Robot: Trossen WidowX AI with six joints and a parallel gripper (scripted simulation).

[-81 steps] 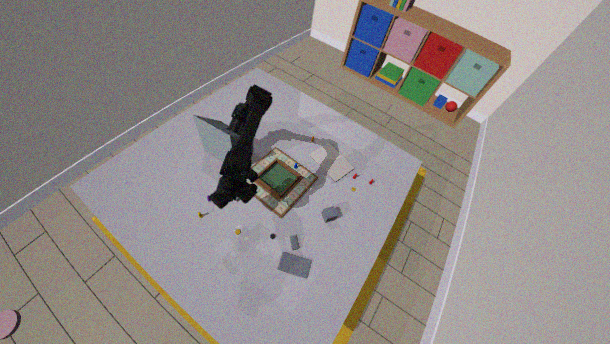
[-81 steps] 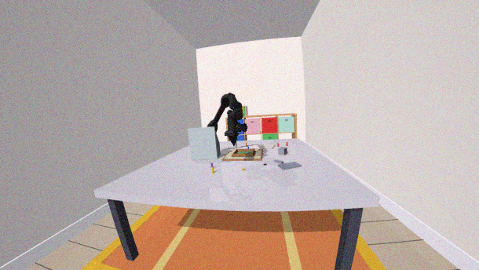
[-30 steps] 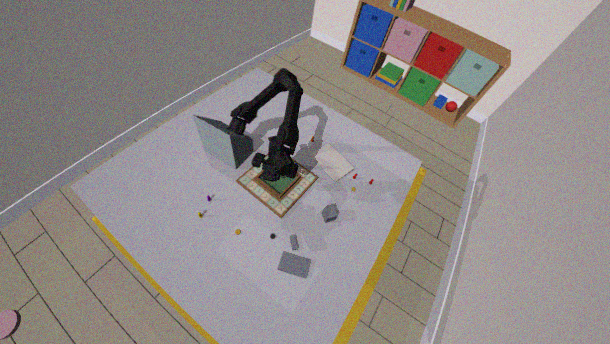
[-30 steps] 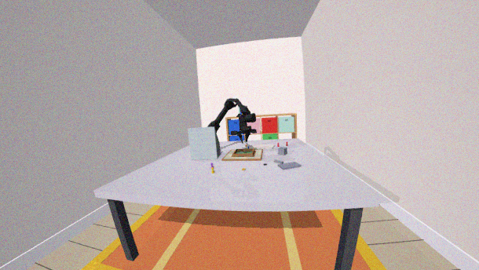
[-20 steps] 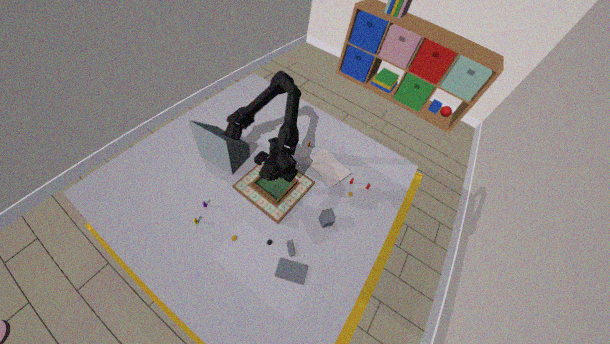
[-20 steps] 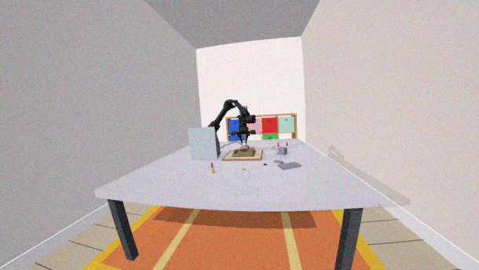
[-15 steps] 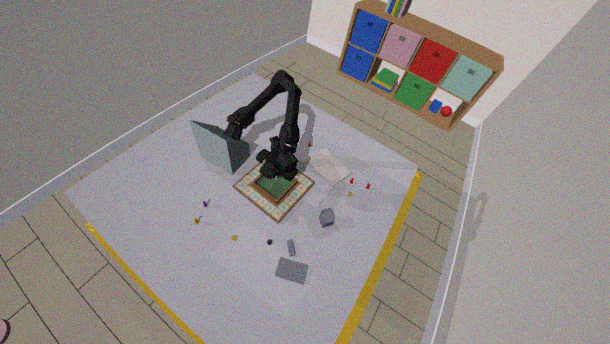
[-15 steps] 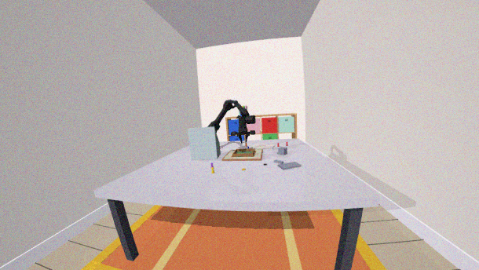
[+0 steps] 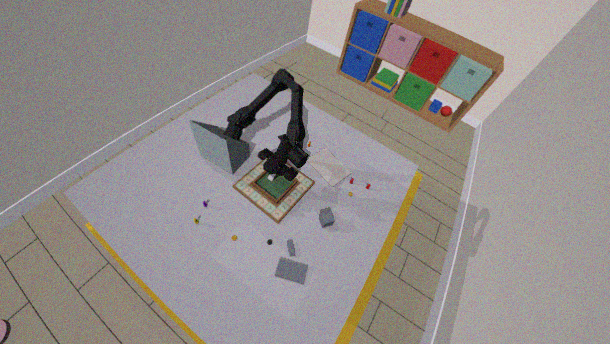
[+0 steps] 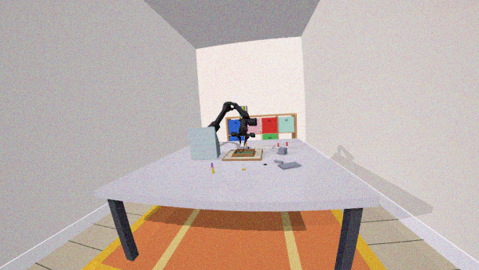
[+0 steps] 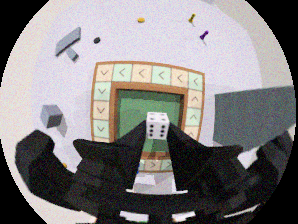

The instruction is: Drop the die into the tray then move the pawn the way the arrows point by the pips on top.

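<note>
Now: the blue pawn 120 mm to the left of my gripper tip, 60 mm below it and 50 mm ahead of it. From my gripper tip the other things lie so: white die right at my gripper tip; grey slab 310 mm to the right, 270 mm ahead, 80 mm below; white pad 260 mm to the left, 200 mm ahead, 80 mm below.
</note>
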